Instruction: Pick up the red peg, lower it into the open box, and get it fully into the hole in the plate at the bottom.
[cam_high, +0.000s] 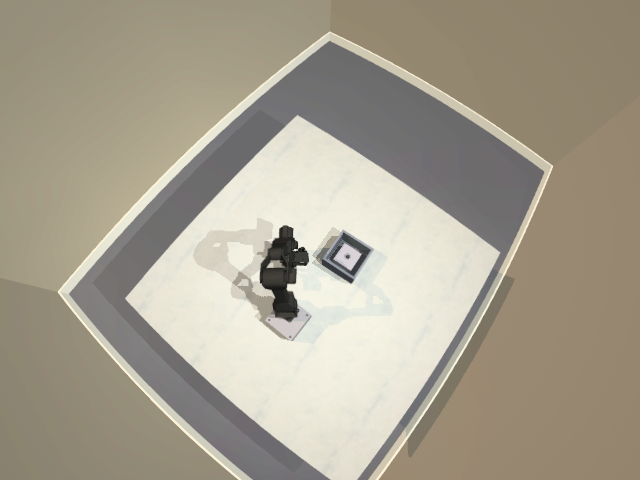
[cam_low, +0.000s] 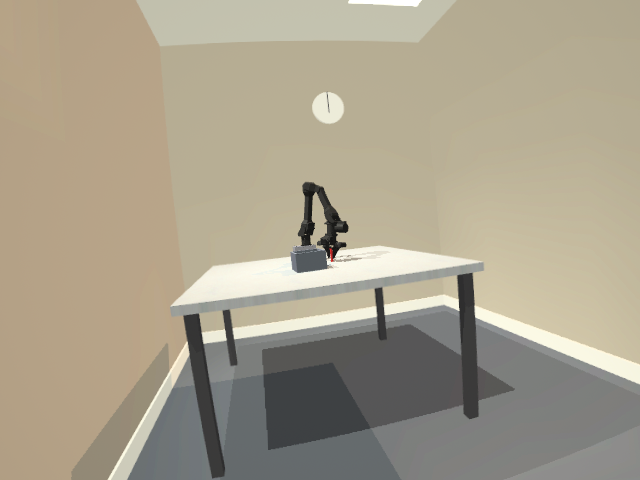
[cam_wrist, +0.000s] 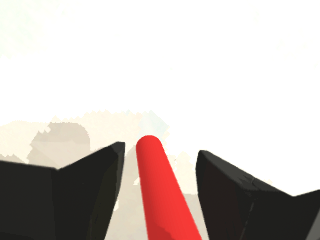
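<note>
My gripper tip is 18 cm short of the grey box, 16 cm to the left of it and 1 cm below it. From my gripper tip the other things lie so: red peg: 2 cm above, 1 cm to the left.
</note>
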